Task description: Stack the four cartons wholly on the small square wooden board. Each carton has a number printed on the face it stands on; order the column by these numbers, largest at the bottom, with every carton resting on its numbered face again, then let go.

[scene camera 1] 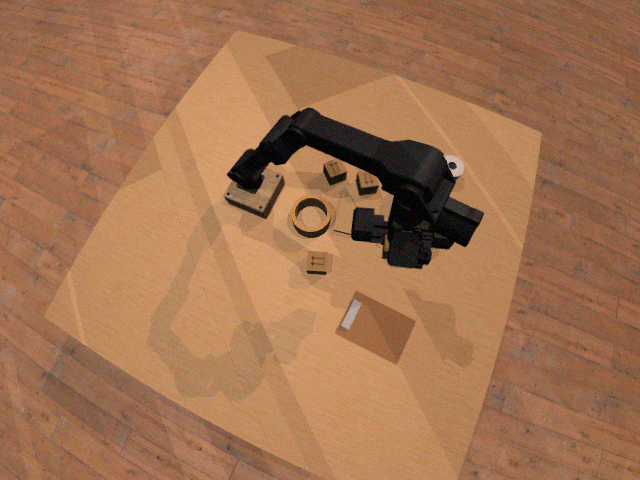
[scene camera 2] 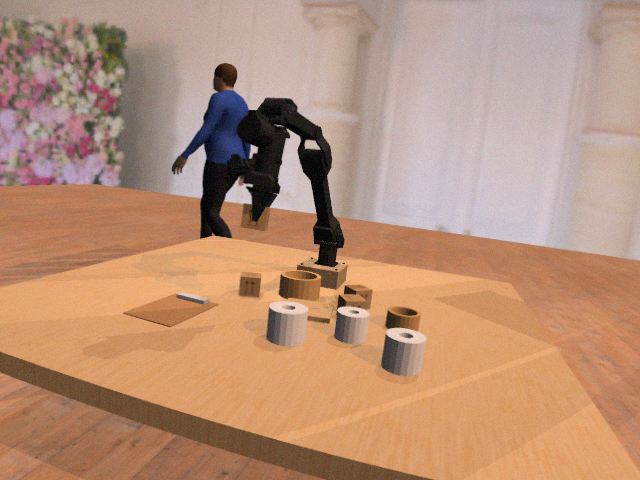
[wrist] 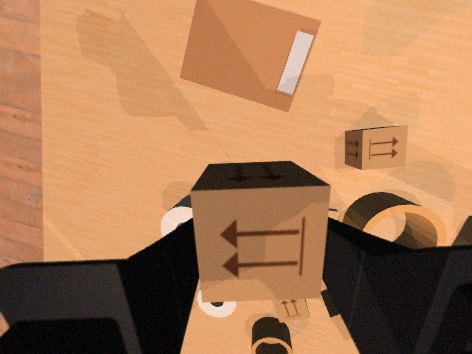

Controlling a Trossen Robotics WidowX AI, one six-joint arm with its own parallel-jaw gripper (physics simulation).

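Pixels of known places: gripper, fingertip midpoint: (scene camera 2: 256,221) (wrist: 253,216); arm's base at its link origin: (scene camera 1: 250,181) (scene camera 2: 326,263).
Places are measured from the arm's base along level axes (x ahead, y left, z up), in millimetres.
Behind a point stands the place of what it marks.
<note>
My gripper (scene camera 2: 256,215) @(x 435, y -66, z 167 mm) (wrist: 253,216) @(x 435, y -66, z 167 mm) is shut on a carton (scene camera 1: 385,248) @(x 413, y -96, z 199 mm) (scene camera 2: 247,217) @(x 465, y -76, z 176 mm) (wrist: 250,205) @(x 440, y -87, z 203 mm), held high above the table; its visible arrows point left in the wrist view. One loose carton (scene camera 1: 316,262) @(x 278, y -141, z -3 mm) (scene camera 2: 250,284) @(x 303, y -125, z -22 mm) (wrist: 384,147) @(x 278, y -138, z -3 mm) stands beside the large ring. A second carton (scene camera 1: 367,182) @(x 316, y 139, z -3 mm) (scene camera 2: 352,301) @(x 342, y 157, z -4 mm) (wrist: 292,310) @(x 310, y 156, z -3 mm) and a third carton (scene camera 1: 334,171) (scene camera 2: 358,295) stand near each other behind the board, on the arm-base side. The small wooden board (scene camera 1: 347,219) @(x 304, y 23, z -45 mm) (scene camera 2: 318,319) @(x 382, y 89, z -51 mm) lies flat, partly hidden by the arm and rolls. The numbers do not show.
A large ring (scene camera 1: 310,233) @(x 228, y -70, z -14 mm) (scene camera 2: 299,289) @(x 260, y -2, z -24 mm) (wrist: 367,202) @(x 250, y -54, z -34 mm) stands by the board. A smaller ring (scene camera 2: 403,321) @(x 348, y 283, z -27 mm) (wrist: 270,327) @(x 321, y 242, z -35 mm) and white rolls (scene camera 2: 287,326) @(x 555, y 71, z -15 mm) (scene camera 2: 352,328) @(x 473, y 187, z -22 mm) (scene camera 2: 403,355) @(x 574, y 302, z -17 mm) stand around. A brown clipboard (scene camera 1: 382,330) @(x 517, y -231, z -55 mm) (scene camera 2: 170,311) @(x 520, y -222, z -55 mm) (wrist: 240,55) @(x 504, y -223, z -55 mm) lies flat. A person (scene camera 2: 225,124) is behind the table.
</note>
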